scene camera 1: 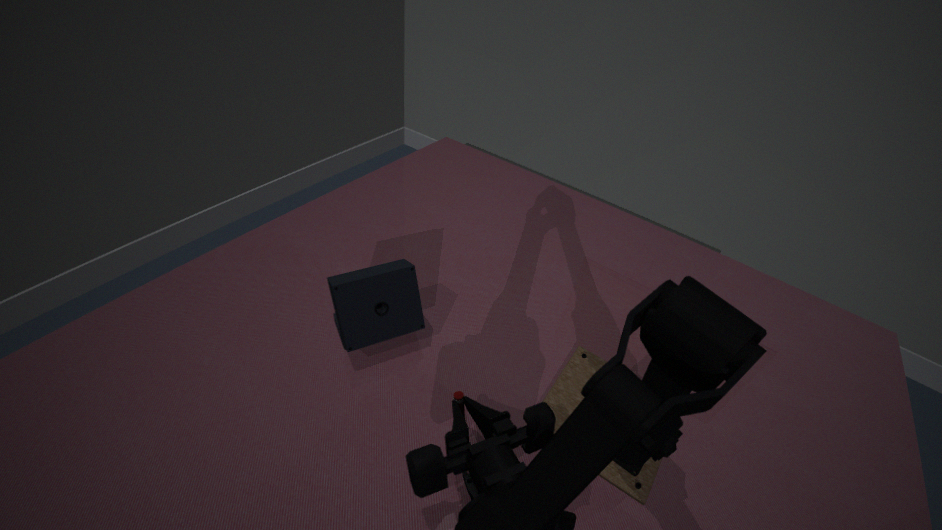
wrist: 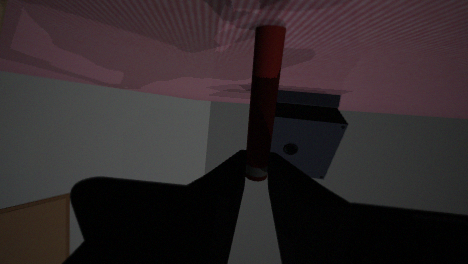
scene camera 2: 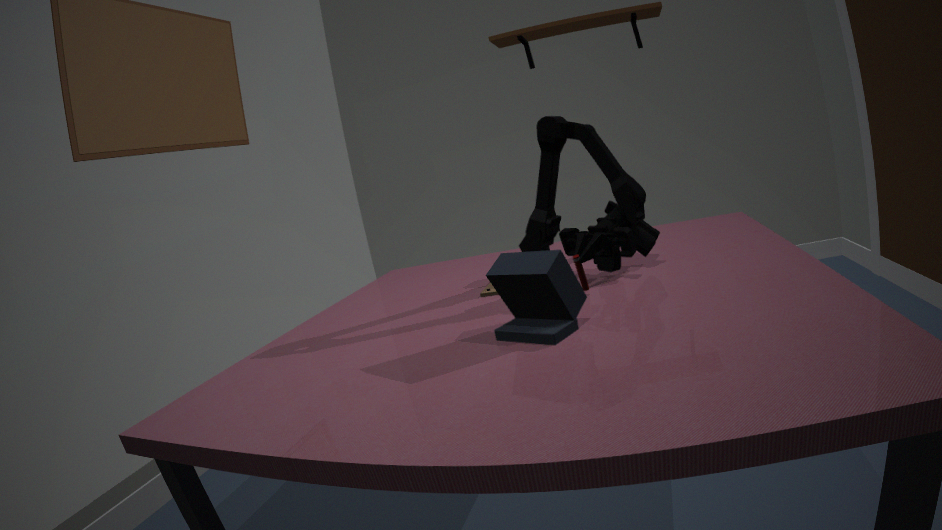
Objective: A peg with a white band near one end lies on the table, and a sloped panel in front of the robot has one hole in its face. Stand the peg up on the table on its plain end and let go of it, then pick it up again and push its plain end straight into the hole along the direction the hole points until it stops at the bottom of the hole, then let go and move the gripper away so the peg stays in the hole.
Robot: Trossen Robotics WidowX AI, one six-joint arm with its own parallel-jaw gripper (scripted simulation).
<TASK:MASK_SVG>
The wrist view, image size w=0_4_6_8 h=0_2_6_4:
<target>my gripper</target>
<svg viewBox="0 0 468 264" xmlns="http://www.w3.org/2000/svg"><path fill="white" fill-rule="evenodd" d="M269 153L267 169L268 191L282 264L468 264L468 215L351 203L310 178L275 152ZM247 150L238 151L212 171L187 185L102 176L78 181L71 189L70 199L84 242L62 264L228 264L245 186Z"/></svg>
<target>peg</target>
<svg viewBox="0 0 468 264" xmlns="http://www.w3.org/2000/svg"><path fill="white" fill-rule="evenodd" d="M281 26L260 26L255 31L245 176L252 181L263 181L267 178L286 28Z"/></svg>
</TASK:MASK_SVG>
